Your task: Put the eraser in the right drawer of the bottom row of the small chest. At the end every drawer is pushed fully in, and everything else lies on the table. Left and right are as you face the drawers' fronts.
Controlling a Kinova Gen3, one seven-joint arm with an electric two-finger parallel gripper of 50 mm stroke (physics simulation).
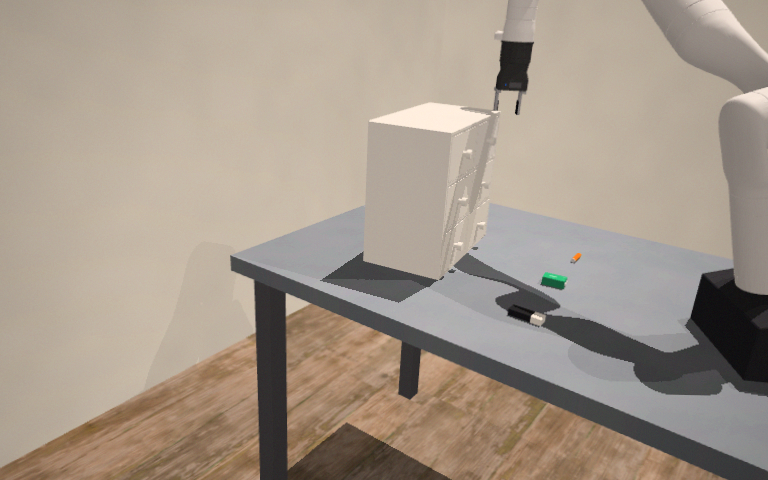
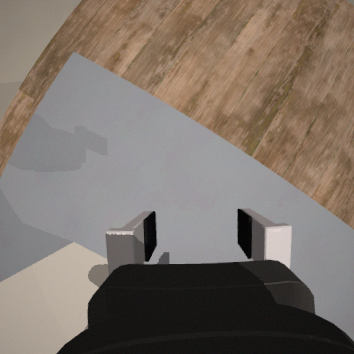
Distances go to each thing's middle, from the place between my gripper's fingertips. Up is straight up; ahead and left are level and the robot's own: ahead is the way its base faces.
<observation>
I see the small white chest (image 1: 408,153) 320 mm to the left of my hand, 130 mm below it and 50 mm ahead of it.
</observation>
